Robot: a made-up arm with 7 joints. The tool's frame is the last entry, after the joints. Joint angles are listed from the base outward.
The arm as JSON. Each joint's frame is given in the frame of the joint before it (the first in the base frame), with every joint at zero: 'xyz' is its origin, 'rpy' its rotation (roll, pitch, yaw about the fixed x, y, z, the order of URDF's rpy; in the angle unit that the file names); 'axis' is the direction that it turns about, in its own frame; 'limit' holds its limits. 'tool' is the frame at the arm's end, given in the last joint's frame.
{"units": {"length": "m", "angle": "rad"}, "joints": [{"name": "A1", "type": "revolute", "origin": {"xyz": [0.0, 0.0, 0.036], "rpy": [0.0, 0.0, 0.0]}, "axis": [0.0, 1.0, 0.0], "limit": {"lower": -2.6, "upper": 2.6}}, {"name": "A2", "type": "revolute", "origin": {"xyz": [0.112, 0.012, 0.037], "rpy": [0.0, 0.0, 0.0]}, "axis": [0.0, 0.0, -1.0], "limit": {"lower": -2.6, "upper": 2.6}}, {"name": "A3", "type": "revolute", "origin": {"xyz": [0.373, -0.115, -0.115], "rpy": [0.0, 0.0, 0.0]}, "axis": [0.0, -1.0, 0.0], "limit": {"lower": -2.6, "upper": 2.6}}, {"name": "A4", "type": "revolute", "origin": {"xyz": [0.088, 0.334, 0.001], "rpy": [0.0, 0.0, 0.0]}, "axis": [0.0, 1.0, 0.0], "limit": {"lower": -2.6, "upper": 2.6}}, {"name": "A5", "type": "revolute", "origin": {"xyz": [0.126, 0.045, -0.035], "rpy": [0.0, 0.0, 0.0]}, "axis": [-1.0, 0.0, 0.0], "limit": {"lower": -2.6, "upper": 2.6}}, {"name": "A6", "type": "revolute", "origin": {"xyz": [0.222, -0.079, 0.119], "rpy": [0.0, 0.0, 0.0]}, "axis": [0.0, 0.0, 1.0], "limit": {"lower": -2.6, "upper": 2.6}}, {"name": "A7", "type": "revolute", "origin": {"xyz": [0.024, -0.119, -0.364], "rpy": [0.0, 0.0, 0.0]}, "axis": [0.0, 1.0, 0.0], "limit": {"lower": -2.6, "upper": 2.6}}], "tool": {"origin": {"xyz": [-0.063, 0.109, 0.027], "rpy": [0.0, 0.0, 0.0]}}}
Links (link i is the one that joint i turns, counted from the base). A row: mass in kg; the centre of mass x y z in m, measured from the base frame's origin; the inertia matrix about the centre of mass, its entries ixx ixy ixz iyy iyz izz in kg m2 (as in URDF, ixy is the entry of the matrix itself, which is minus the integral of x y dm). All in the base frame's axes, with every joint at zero. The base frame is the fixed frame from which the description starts. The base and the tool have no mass.
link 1: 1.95; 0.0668 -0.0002 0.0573; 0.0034 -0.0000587 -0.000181 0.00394 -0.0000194 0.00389
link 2: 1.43; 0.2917 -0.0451 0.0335; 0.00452 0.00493 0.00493 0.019 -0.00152 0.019
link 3: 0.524; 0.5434 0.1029 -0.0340; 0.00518 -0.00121 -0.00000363 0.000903 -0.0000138 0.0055
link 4: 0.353; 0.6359 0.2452 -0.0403; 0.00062 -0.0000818 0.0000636 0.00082 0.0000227 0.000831
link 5: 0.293; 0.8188 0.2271 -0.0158; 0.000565 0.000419 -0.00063 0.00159 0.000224 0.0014
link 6: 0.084; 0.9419 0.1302 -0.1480; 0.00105 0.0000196 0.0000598 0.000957 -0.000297 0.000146
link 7: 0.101; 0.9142 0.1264 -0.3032; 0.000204 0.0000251 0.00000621 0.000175 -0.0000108 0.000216
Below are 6 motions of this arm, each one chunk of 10 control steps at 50 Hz.
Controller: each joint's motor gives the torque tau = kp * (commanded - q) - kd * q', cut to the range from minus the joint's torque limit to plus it. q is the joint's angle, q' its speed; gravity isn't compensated. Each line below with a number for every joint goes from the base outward.
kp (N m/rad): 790 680 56 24 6.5 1.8 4.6
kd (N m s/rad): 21 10 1 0.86 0.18 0.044 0.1
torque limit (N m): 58 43 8.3 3.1 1 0.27 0.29
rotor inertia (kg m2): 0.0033 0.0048 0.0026 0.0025 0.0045 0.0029 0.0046
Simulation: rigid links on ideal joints. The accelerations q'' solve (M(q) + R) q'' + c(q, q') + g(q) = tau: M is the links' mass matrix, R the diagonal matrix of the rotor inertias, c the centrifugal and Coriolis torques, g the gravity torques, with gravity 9.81 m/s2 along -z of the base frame. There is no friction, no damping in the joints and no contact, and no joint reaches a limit. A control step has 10 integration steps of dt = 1/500 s. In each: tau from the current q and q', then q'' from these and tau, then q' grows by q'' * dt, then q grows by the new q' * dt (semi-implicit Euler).
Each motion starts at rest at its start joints. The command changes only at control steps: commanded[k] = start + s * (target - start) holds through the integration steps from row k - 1 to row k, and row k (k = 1, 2, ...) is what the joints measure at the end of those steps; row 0 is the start. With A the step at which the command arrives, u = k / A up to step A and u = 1 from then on. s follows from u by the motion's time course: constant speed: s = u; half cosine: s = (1 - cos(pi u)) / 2; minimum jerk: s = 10 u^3 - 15 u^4 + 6 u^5; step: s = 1 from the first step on.
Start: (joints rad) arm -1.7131 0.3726 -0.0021 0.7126 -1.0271 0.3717 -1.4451
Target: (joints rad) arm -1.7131 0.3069 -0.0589 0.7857 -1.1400 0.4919 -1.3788
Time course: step
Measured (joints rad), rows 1 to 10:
1: -1.7142 0.3566 -0.0122 0.7060 -1.0157 0.3903 -1.4323
2: -1.7160 0.3263 -0.0218 0.7129 -1.0040 0.4328 -1.4060
3: -1.7183 0.3004 -0.0341 0.7347 -1.0142 0.4796 -1.3791
4: -1.7196 0.2887 -0.0504 0.7668 -1.0519 0.5137 -1.3601
5: -1.7187 0.2908 -0.0696 0.8025 -1.1068 0.5250 -1.3524
6: -1.7156 0.3001 -0.0889 0.8359 -1.1611 0.5124 -1.3550
7: -1.7115 0.3090 -0.1049 0.8633 -1.1997 0.4819 -1.3635
8: -1.7080 0.3129 -0.1155 0.8834 -1.2160 0.4430 -1.3734
9: -1.7061 0.3118 -0.1205 0.8974 -1.2116 0.4041 -1.3808
10: -1.7059 0.3083 -0.1207 0.9072 -1.1930 0.3710 -1.3840

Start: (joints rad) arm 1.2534 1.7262 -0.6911 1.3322 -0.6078 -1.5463 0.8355
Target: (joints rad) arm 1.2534 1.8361 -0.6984 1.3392 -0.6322 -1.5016 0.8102
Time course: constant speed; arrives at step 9
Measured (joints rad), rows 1 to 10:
1: 1.2528 1.7271 -0.6938 1.3293 -0.6110 -1.5480 0.8343
2: 1.2517 1.7328 -0.6974 1.3276 -0.6192 -1.5518 0.8310
3: 1.2513 1.7447 -0.7001 1.3297 -0.6314 -1.5565 0.8262
4: 1.2515 1.7599 -0.7018 1.3336 -0.6456 -1.5615 0.8209
5: 1.2521 1.7749 -0.7023 1.3366 -0.6597 -1.5661 0.8160
6: 1.2525 1.7883 -0.7023 1.3378 -0.6717 -1.5698 0.8119
7: 1.2525 1.8001 -0.7022 1.3373 -0.6804 -1.5721 0.8086
8: 1.2524 1.8114 -0.7024 1.3362 -0.6856 -1.5723 0.8057
9: 1.2522 1.8231 -0.7029 1.3354 -0.6877 -1.5697 0.8032
10: 1.2531 1.8304 -0.7012 1.3357 -0.6873 -1.5656 0.8014

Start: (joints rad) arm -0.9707 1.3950 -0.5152 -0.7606 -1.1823 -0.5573 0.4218
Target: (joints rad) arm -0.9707 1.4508 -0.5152 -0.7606 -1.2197 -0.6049 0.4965
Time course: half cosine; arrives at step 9
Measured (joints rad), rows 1 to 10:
1: -0.9693 1.3979 -0.5181 -0.7618 -1.1848 -0.5599 0.4217
2: -0.9678 1.4051 -0.5235 -0.7586 -1.1876 -0.5645 0.4230
3: -0.9666 1.4148 -0.5298 -0.7508 -1.1880 -0.5695 0.4280
4: -0.9654 1.4258 -0.5364 -0.7406 -1.1848 -0.5743 0.4378
5: -0.9644 1.4371 -0.5427 -0.7296 -1.1787 -0.5785 0.4519
6: -0.9635 1.4479 -0.5480 -0.7193 -1.1706 -0.5819 0.4689
7: -0.9628 1.4573 -0.5518 -0.7107 -1.1615 -0.5844 0.4863
8: -0.9622 1.4645 -0.5539 -0.7047 -1.1518 -0.5854 0.5014
9: -0.9618 1.4684 -0.5541 -0.7014 -1.1418 -0.5845 0.5121
10: -0.9617 1.4690 -0.5530 -0.7011 -1.1325 -0.5815 0.5170

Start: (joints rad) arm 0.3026 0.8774 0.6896 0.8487 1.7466 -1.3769 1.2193
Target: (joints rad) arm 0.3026 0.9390 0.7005 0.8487 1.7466 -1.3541 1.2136
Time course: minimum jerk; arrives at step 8
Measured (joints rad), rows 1 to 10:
1: 0.3059 0.8768 0.6883 0.8462 1.7457 -1.3761 1.2194
2: 0.3096 0.8773 0.6819 0.8504 1.7489 -1.3772 1.2192
3: 0.3123 0.8818 0.6727 0.8634 1.7604 -1.3823 1.2178
4: 0.3144 0.8924 0.6630 0.8811 1.7796 -1.3907 1.2148
5: 0.3164 0.9081 0.6540 0.8988 1.8001 -1.3986 1.2109
6: 0.3181 0.9254 0.6463 0.9136 1.8125 -1.4021 1.2075
7: 0.3194 0.9397 0.6407 0.9240 1.8085 -1.3990 1.2054
8: 0.3203 0.9472 0.6379 0.9298 1.7862 -1.3914 1.2048
9: 0.3204 0.9474 0.6385 0.9321 1.7525 -1.3843 1.2050
10: 0.3199 0.9430 0.6422 0.9316 1.7196 -1.3831 1.2050

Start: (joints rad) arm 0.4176 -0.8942 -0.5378 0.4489 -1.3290 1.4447 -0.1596
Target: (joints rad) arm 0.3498 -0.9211 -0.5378 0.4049 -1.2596 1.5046 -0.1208
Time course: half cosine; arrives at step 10
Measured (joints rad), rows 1 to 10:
1: 0.4204 -0.8923 -0.5408 0.4447 -1.3263 1.4444 -0.1592
2: 0.4209 -0.8910 -0.5467 0.4409 -1.3235 1.4450 -0.1580
3: 0.4169 -0.8925 -0.5520 0.4411 -1.3202 1.4461 -0.1555
4: 0.4097 -0.8967 -0.5561 0.4428 -1.3142 1.4470 -0.1517
5: 0.4007 -0.9022 -0.5592 0.4440 -1.3049 1.4472 -0.1467
6: 0.3908 -0.9077 -0.5614 0.4438 -1.2925 1.4470 -0.1409
7: 0.3811 -0.9123 -0.5625 0.4420 -1.2779 1.4470 -0.1347
8: 0.3723 -0.9155 -0.5622 0.4385 -1.2620 1.4476 -0.1287
9: 0.3654 -0.9171 -0.5604 0.4335 -1.2459 1.4488 -0.1234
10: 0.3610 -0.9173 -0.5570 0.4272 -1.2313 1.4509 -0.1193

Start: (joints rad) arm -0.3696 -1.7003 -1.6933 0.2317 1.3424 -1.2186 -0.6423
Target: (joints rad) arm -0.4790 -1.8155 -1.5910 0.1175 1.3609 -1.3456 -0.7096
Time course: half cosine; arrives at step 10
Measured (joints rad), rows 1 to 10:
1: -0.3699 -1.7033 -1.6906 0.2301 1.3408 -1.2168 -0.6425
2: -0.3736 -1.7116 -1.6839 0.2250 1.3405 -1.2154 -0.6432
3: -0.3818 -1.7242 -1.6740 0.2164 1.3435 -1.2171 -0.6455
4: -0.3939 -1.7401 -1.6612 0.2045 1.3497 -1.2231 -0.6509
5: -0.4088 -1.7580 -1.6461 0.1898 1.3580 -1.2335 -0.6598
6: -0.4249 -1.7764 -1.6299 0.1727 1.3677 -1.2476 -0.6716
7: -0.4405 -1.7935 -1.6139 0.1546 1.3780 -1.2638 -0.6848
8: -0.4542 -1.8075 -1.5997 0.1369 1.3887 -1.2801 -0.6974
9: -0.4645 -1.8172 -1.5887 0.1214 1.3992 -1.2941 -0.7076
10: -0.4706 -1.8214 -1.5820 0.1097 1.4090 -1.3034 -0.7140

